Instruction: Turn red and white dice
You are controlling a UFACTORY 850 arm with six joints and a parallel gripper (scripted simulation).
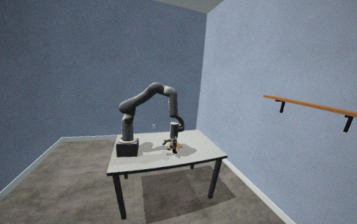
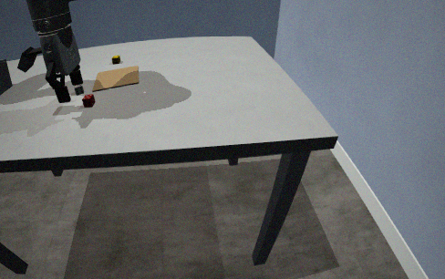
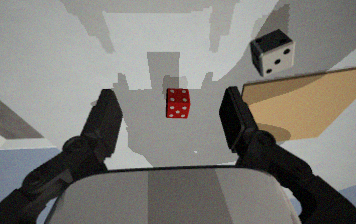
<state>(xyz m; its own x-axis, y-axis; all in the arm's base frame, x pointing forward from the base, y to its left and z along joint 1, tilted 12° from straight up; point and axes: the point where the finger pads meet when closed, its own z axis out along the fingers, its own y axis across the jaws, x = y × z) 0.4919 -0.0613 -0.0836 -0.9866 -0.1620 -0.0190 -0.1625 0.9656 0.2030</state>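
Right now my hand is 4 cm short of the red die, 1 cm to the right of it and 4 cm above it. Also, from my hand: tan mat: 5 cm ahead, 17 cm to the left, 5 cm below; then white die: 4 cm behind, 8 cm to the left, 4 cm below; then yellow die: 31 cm to the left, 4 cm below.
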